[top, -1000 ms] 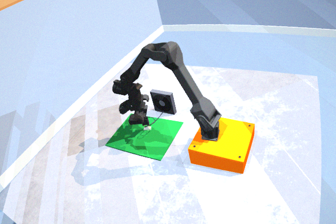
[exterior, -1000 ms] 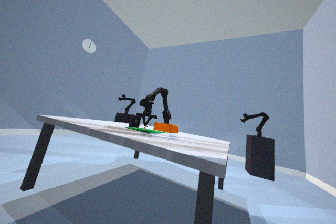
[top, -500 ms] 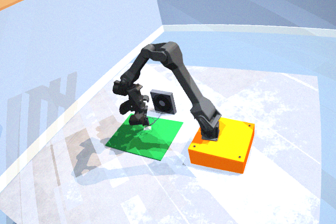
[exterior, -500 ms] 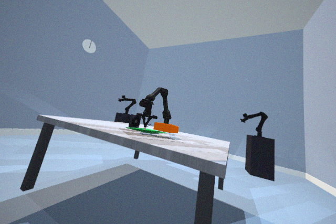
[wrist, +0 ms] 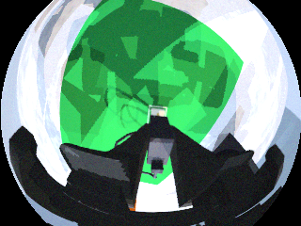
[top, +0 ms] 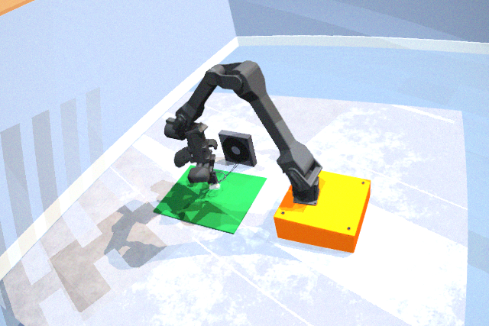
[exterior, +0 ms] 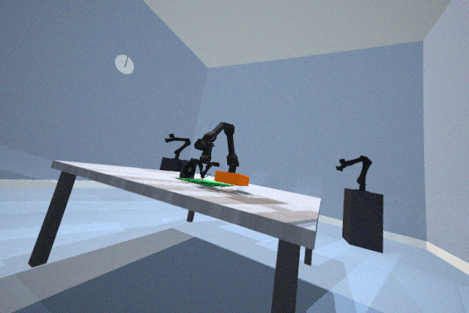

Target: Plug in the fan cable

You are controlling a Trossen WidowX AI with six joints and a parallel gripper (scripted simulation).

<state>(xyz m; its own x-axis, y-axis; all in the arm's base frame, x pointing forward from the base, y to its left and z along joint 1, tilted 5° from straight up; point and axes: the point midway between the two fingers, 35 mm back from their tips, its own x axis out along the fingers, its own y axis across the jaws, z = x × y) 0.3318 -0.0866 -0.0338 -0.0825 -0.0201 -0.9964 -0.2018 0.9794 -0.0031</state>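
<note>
Now: the green board 40 mm to the left of my gripper tip and 50 mm below it. Also, from my gripper tip: black plug: 10 mm behind, 10 mm above; then dark square fan: 50 mm behind, 130 mm to the right, 20 mm above.
</note>
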